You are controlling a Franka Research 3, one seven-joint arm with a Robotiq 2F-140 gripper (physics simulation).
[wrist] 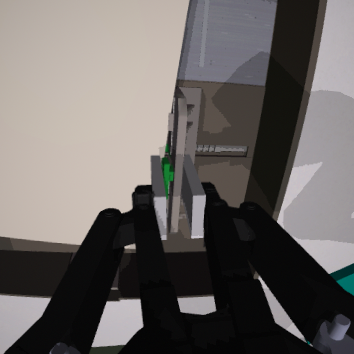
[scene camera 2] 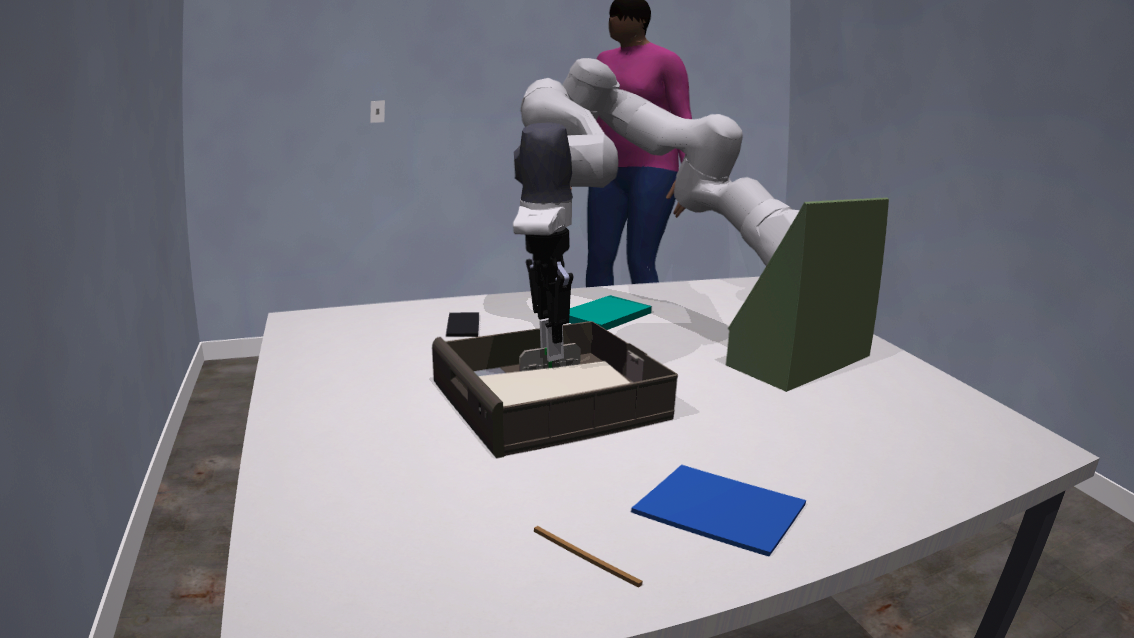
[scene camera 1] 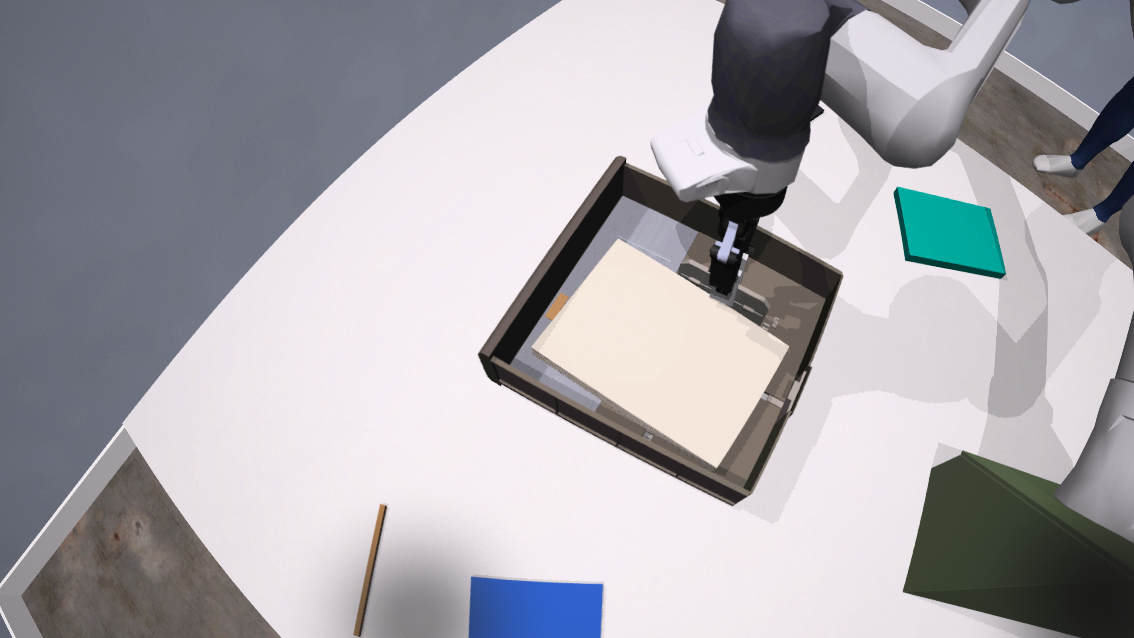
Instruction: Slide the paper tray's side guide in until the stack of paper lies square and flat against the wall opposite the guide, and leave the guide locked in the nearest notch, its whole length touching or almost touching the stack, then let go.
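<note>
The cream paper stack lies in the dark brown tray, turned slightly askew. In scene camera 1 its lower right corner is near the lower long wall, with a wider gap towards the left. The grey side guide stands upright along the stack's opposite side, close to it; exact contact is unclear. My gripper is partly open, its fingers straddling the guide and its green part. A gap shows beside the right fingertip.
An orange piece lies inside the tray by the left wall. A teal book, a blue book, a brown stick, a green file holder and a black slab are around the tray.
</note>
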